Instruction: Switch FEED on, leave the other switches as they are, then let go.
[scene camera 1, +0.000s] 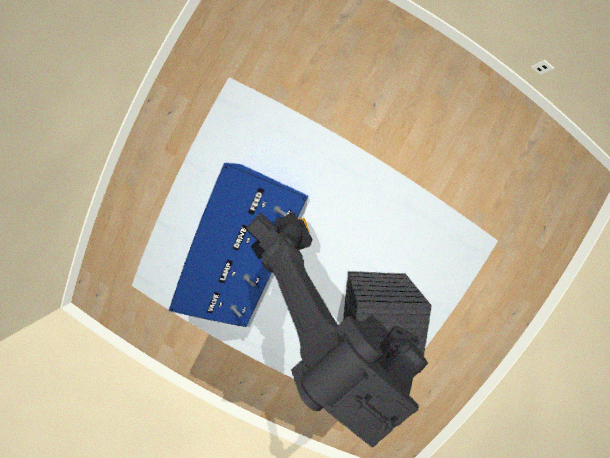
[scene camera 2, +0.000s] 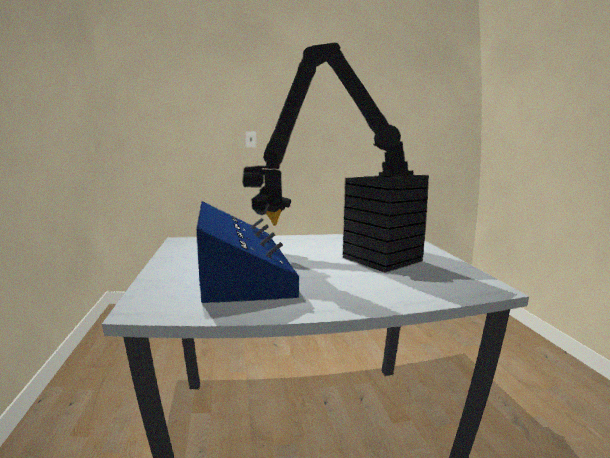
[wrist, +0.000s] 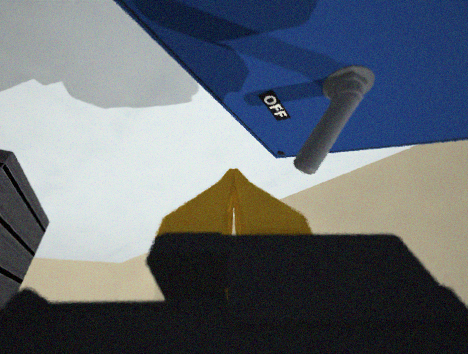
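Pixels of known places: gripper, between the fingertips: (scene camera 1: 302, 219) (scene camera 2: 275, 225) (wrist: 233, 176); arm's base, origin of its link: (scene camera 1: 394, 349) (scene camera 2: 395, 175).
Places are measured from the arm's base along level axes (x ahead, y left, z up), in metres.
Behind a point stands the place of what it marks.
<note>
The blue sloped switch panel (scene camera 1: 210, 240) @(x 0.592, y 0.029, z -0.129 m) (scene camera 2: 245, 270) @(x 0.500, y 0.296, z -0.213 m) (wrist: 415, 110) @(x 0.493, y -0.167, z -0.188 m) has labels FEED, DRIVE, LAMP and VALVE. The FEED lever (scene camera 1: 280, 210) @(x 0.457, y -0.143, z -0.181 m) (wrist: 330, 125) @(x 0.451, y -0.134, z -0.179 m) is grey and leans toward its OFF label (wrist: 274, 106) @(x 0.432, y -0.140, z -0.218 m), at the low edge. The LAMP lever (scene camera 1: 250, 280) @(x 0.432, y 0.095, z -0.179 m) and VALVE lever (scene camera 1: 236, 311) @(x 0.423, y 0.217, z -0.179 m) also lean toward their low-edge labels. The arm hides the DRIVE lever in scene camera 1. My gripper (scene camera 1: 305, 224) @(x 0.387, y -0.152, z -0.192 m) (scene camera 2: 275, 224) @(x 0.387, y -0.152, z -0.192 m) (wrist: 233, 176) @(x 0.387, y -0.152, z -0.192 m) is shut and empty, its orange tips pointing down. It hovers off the panel's low side by the FEED end, apart from the FEED lever in the wrist view.
The panel stands on a white table (scene camera 1: 360, 185) @(x 0.277, y -0.328, z -0.294 m) (scene camera 2: 150, 280) @(x 0.788, y 0.135, z -0.294 m). A black ribbed block (scene camera 1: 380, 287) @(x 0.086, y -0.099, z -0.143 m) (scene camera 2: 385, 225) @(x 0.075, y 0.110, z -0.146 m) carries the arm's base to the right of the panel. The other levers (scene camera 2: 275, 248) @(x 0.420, y 0.225, z -0.178 m) stick up from the slope in a row.
</note>
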